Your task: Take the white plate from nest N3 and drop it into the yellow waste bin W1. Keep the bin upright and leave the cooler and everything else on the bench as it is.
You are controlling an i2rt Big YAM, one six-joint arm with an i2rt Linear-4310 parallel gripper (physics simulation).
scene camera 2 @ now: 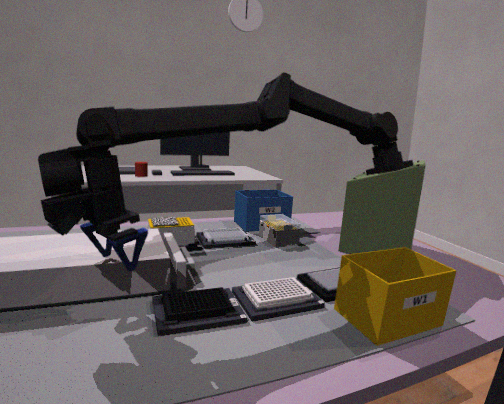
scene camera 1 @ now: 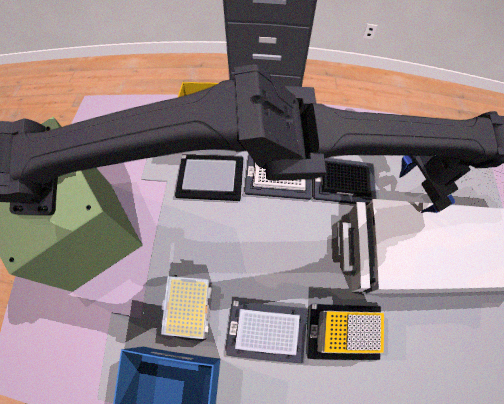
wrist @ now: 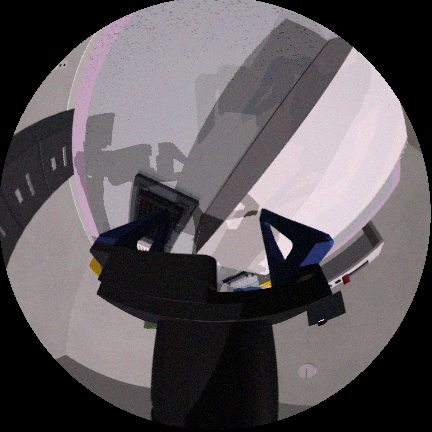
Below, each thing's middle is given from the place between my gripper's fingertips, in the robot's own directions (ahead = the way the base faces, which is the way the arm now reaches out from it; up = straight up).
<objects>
Now: hand 70 mm short of the white box unit (scene camera 1: 395,249), 130 mm to the left of it and 50 mm above it. Round my hand: blue bin W2 (scene camera 2: 249,204): 560 mm behind, 360 mm to the right, 30 mm below; yellow waste bin W1 (scene camera 2: 387,295): 460 mm behind, 280 mm to the left, 30 mm below.
</objects>
